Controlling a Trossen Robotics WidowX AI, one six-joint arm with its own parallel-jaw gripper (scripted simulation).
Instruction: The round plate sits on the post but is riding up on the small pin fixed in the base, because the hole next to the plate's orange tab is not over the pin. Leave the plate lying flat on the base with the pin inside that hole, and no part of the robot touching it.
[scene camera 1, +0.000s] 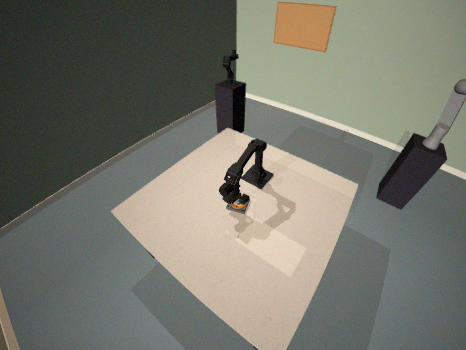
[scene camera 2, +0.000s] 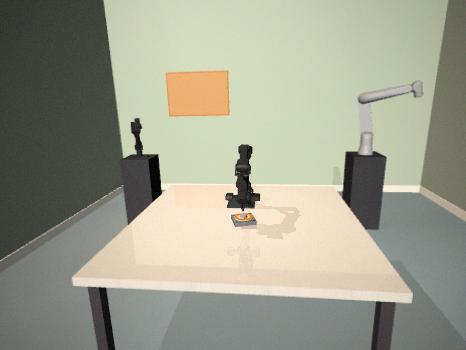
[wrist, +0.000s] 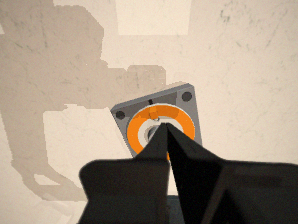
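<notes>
Base (wrist: 183, 96) visible. My gripper (wrist: 165, 126) shut, holding nothing.
</notes>
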